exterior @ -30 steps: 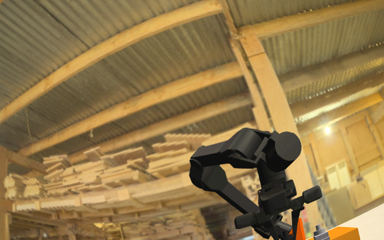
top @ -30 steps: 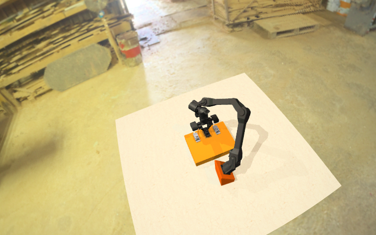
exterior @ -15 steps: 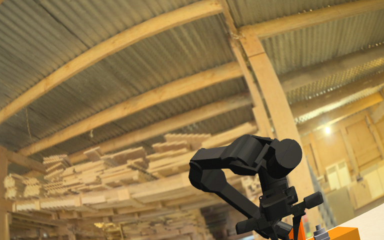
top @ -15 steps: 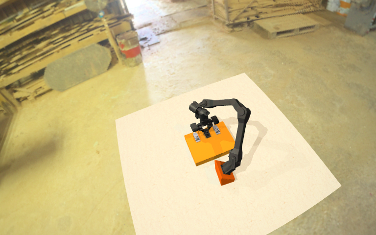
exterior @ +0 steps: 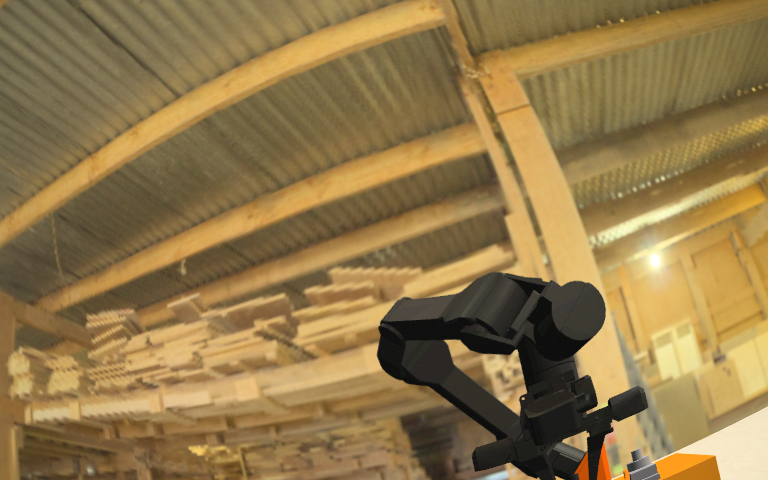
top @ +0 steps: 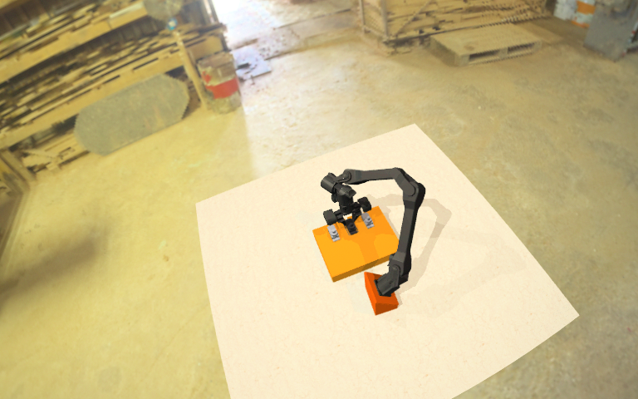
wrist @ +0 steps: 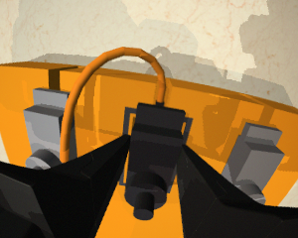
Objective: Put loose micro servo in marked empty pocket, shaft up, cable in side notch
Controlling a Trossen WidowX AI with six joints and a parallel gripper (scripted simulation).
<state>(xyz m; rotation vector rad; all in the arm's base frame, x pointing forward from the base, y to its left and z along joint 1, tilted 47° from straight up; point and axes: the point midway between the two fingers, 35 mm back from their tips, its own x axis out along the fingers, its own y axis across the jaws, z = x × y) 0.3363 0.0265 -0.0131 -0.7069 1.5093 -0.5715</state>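
The orange deck is 120 mm behind my gripper tip, 30 mm below it and 10 mm to the right of it.
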